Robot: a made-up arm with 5 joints. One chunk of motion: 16 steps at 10 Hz.
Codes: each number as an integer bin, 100 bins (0 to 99) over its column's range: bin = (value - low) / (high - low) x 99, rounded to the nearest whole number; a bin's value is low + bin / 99 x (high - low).
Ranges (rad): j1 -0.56..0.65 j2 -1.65..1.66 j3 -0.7..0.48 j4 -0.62..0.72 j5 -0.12..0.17
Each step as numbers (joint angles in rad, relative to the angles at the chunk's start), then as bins.
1 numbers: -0.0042 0.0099 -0.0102 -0.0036 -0.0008
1 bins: 45 50 58 46 41
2 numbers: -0.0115 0.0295 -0.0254 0.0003 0.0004
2 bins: 45 50 57 46 41
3 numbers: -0.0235 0.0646 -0.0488 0.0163 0.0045
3 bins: 44 51 55 47 43
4 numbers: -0.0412 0.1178 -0.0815 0.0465 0.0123
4 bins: 42 53 52 49 45
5 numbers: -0.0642 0.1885 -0.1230 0.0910 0.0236
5 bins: 41 55 48 53 49
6 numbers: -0.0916 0.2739 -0.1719 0.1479 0.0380
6 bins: 38 58 44 57 54
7 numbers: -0.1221 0.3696 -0.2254 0.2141 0.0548
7 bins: 36 60 40 62 60
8 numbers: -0.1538 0.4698 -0.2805 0.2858 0.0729
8 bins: 33 63 35 67 66
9 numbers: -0.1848 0.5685 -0.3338 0.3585 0.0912
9 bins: 31 66 31 72 72
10 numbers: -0.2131 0.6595 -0.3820 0.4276 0.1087
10 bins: 28 69 27 77 78
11 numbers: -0.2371 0.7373 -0.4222 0.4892 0.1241
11 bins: 26 71 23 82 83
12 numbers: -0.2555 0.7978 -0.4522 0.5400 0.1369
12 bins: 25 73 21 86 88
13 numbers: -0.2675 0.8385 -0.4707 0.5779 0.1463
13 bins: 24 74 19 89 91
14 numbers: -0.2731 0.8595 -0.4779 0.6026 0.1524
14 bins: 23 75 19 90 93
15 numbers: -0.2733 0.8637 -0.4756 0.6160 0.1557
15 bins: 23 75 19 91 94
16 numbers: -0.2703 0.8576 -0.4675 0.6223 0.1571
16 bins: 24 75 20 92 95
